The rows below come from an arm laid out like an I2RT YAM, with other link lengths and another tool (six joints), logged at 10 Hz.
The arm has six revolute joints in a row. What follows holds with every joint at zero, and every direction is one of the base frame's. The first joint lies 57.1 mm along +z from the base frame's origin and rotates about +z. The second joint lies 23 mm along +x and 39 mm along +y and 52.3 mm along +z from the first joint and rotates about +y. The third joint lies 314.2 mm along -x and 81.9 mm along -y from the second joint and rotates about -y. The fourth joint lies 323.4 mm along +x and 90.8 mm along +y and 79.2 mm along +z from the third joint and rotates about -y. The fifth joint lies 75.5 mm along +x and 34.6 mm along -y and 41.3 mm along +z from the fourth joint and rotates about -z. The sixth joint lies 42 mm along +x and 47.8 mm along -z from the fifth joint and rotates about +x. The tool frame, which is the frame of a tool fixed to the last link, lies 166 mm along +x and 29 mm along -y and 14 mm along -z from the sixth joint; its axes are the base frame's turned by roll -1.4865, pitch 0.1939 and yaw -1.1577 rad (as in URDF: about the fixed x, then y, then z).
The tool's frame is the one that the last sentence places.
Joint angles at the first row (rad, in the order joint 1, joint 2, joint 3, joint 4, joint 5, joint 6):
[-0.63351 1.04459 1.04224 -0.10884 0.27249 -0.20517]
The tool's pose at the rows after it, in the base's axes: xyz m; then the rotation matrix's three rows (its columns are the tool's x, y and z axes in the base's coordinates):
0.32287, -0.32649, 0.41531; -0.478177, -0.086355, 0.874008; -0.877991, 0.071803, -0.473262; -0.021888, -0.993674, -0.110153
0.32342, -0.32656, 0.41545; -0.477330, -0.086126, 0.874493; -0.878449, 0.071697, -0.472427; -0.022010, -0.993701, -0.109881
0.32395, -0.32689, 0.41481; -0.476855, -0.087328, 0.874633; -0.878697, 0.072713, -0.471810; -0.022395, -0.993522, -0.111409
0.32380, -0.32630, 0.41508; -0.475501, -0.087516, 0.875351; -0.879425, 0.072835, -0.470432; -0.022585, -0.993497, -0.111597
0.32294, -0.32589, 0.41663; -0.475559, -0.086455, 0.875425; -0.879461, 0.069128, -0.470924; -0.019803, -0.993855, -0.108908
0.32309, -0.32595, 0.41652; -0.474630, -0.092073, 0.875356; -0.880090, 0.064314, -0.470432; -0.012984, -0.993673, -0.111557
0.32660, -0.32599, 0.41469; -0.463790, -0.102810, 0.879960; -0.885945, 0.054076, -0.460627; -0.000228, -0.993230, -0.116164
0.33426, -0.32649, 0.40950; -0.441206, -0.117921, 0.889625; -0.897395, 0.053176, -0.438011; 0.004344, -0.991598, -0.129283
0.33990, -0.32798, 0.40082; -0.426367, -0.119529, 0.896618; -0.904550, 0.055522, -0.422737; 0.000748, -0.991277, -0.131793
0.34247, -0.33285, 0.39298; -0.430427, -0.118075, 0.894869; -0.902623, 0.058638, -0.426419; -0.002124, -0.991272, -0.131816
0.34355, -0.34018, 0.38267; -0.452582, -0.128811, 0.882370; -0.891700, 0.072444, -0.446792; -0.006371, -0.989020, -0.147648
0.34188, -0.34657, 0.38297; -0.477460, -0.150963, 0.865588; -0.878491, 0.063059, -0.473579; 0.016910, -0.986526, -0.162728
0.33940, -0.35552, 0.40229; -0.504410, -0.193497, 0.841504; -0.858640, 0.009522, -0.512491; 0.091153, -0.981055, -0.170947
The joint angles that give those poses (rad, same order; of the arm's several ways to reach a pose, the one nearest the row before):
[-0.63354 1.04608 1.04465 -0.11280 0.26847 -0.20421]
[-0.63323 1.04743 1.04561 -0.11219 0.26781 -0.20413]
[-0.63348 1.04934 1.04596 -0.11222 0.26698 -0.20405]
[-0.63314 1.04771 1.04617 -0.11428 0.26576 -0.20402]
[-0.63348 1.04462 1.04609 -0.11357 0.26578 -0.20651]
[-0.63338 1.04463 1.04482 -0.11202 0.26553 -0.21396]
[-0.63313 1.04877 1.03921 -0.10114 0.25498 -0.22902]
[-0.63512 1.06277 1.03844 -0.09625 0.22864 -0.23909]
[-0.63928 1.07162 1.01990 -0.07213 0.20780 -0.23856]
[-0.64497 1.08468 1.00437 -0.04469 0.20626 -0.23586]
[-0.64665 1.10831 1.00030 -0.03442 0.22886 -0.23153]
[-0.64604 1.12636 1.01339 -0.03554 0.26110 -0.25318]
[-0.64579 1.15125 1.06164 -0.03786 0.30512 -0.32558]

